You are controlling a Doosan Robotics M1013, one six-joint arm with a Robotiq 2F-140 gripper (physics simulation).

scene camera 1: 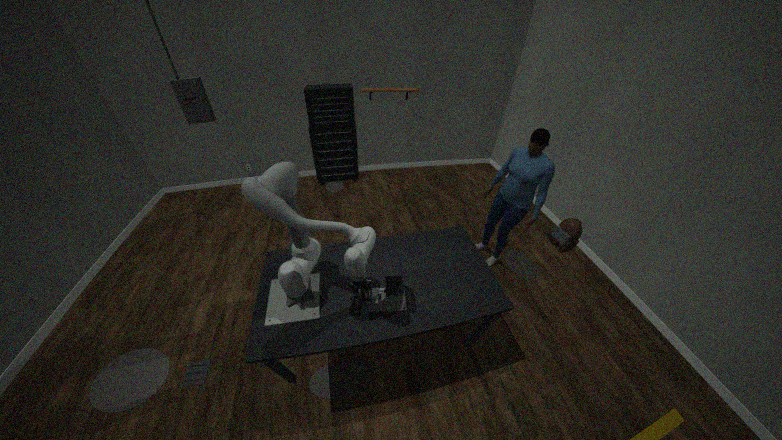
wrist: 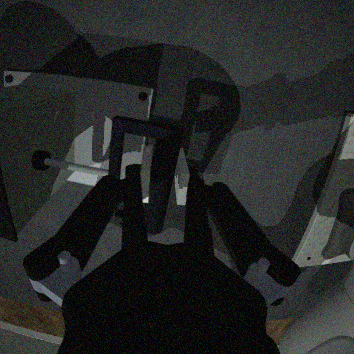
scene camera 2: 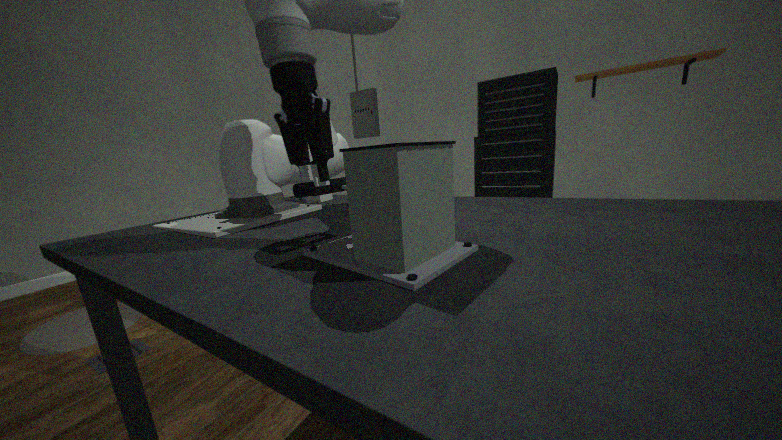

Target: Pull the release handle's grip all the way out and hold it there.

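The release handle's black grip (wrist: 161,190) (scene camera 2: 305,189) is a squared loop on a thin grey rod (wrist: 75,166). The rod comes from a black round collar (wrist: 40,160) on the pale grey-green housing (scene camera 2: 426,207), and a length of it shows between collar and grip. My gripper (wrist: 162,158) (scene camera 2: 311,171) is shut on the grip's long bar, which stands between the two fingers in the wrist view. In scene camera 2 it hangs beside the housing, above the table. In scene camera 1 the housing (scene camera 1: 393,284) is small and dark, and the grip is hard to make out.
The housing stands on a bolted base plate (scene camera 2: 445,264) (wrist: 115,90) on the dark table (scene camera 1: 437,262) (scene camera 2: 601,328). The arm's white base plate (scene camera 1: 276,311) (scene camera 2: 191,225) is at the table's left. A person in blue (scene camera 1: 523,177) stands beyond the table's right end.
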